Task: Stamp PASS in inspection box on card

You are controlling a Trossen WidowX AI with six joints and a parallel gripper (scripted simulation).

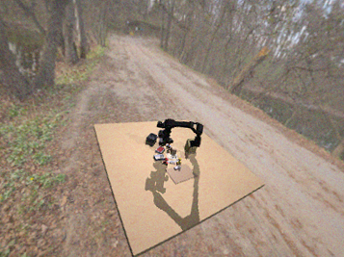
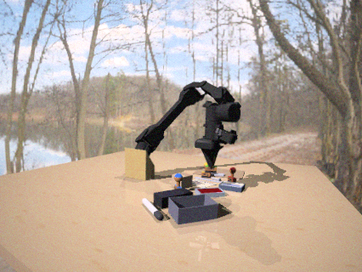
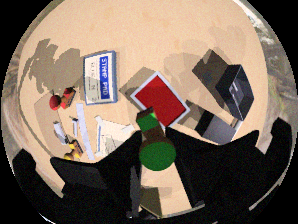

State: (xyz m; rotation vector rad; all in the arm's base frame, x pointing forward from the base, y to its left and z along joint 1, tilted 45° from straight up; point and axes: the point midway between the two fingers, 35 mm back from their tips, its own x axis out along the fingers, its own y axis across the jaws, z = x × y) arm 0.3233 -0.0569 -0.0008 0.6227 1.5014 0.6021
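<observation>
The yellow-knobbed stamp is 190 mm to the left of my gripper tip, 70 mm below it and 70 mm behind it. Round my gripper tip: red ink pad: 90 mm below, 20 mm to the right, 10 mm ahead; green-knobbed stamp: right at my gripper tip; blue-knobbed stamp: 100 mm behind, 70 mm below, 50 mm to the right.
</observation>
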